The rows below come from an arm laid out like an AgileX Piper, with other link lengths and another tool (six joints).
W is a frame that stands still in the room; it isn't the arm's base.
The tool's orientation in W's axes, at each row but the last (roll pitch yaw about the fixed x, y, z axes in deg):
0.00, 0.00, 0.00
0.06, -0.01, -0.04
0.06, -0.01, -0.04
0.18, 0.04, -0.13
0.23, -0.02, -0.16
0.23, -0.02, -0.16
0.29, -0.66, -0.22
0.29, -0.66, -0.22
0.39, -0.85, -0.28
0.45, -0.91, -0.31
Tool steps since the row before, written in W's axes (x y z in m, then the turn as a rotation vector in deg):
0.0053, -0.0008, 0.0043, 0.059, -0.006, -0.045
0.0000, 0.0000, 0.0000, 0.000, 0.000, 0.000
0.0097, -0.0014, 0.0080, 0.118, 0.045, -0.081
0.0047, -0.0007, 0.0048, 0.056, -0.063, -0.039
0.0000, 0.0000, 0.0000, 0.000, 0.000, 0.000
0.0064, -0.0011, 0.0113, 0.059, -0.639, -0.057
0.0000, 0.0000, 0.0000, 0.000, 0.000, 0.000
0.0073, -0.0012, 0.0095, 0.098, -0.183, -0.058
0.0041, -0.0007, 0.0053, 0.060, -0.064, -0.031
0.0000, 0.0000, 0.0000, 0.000, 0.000, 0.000
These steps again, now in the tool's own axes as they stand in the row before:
0.0053, -0.0008, 0.0043, 0.059, -0.006, -0.045
0.0000, 0.0000, 0.0000, 0.000, 0.000, 0.000
0.0097, -0.0014, 0.0080, 0.118, 0.045, -0.081
0.0047, -0.0007, 0.0048, 0.056, -0.063, -0.039
0.0000, 0.0000, 0.0000, 0.000, 0.000, 0.000
0.0064, -0.0010, 0.0113, 0.061, -0.639, -0.054
0.0000, 0.0000, 0.0000, 0.000, 0.000, 0.000
0.0074, -0.0011, 0.0094, 0.098, -0.183, -0.058
0.0042, -0.0006, 0.0052, 0.060, -0.064, -0.031
0.0000, 0.0000, 0.0000, 0.000, 0.000, 0.000

